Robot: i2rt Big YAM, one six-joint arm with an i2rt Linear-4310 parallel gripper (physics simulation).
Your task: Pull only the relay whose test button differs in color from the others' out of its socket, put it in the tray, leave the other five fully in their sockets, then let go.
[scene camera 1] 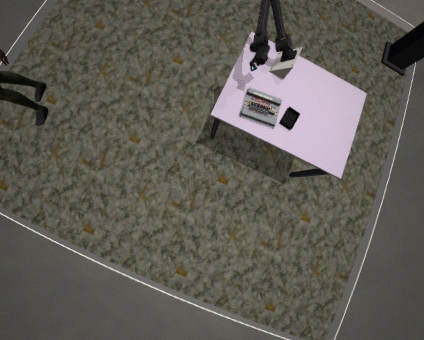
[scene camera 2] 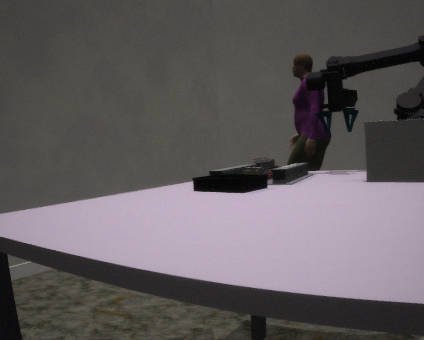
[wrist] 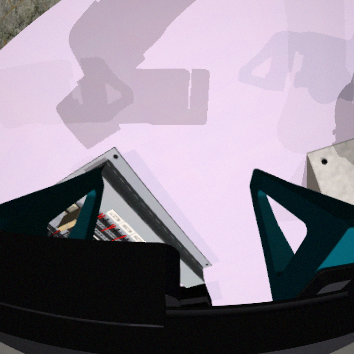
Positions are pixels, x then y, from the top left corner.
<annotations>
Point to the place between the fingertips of my gripper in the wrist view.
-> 176,176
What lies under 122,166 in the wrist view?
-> A relay panel.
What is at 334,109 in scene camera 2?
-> My gripper.
</annotations>
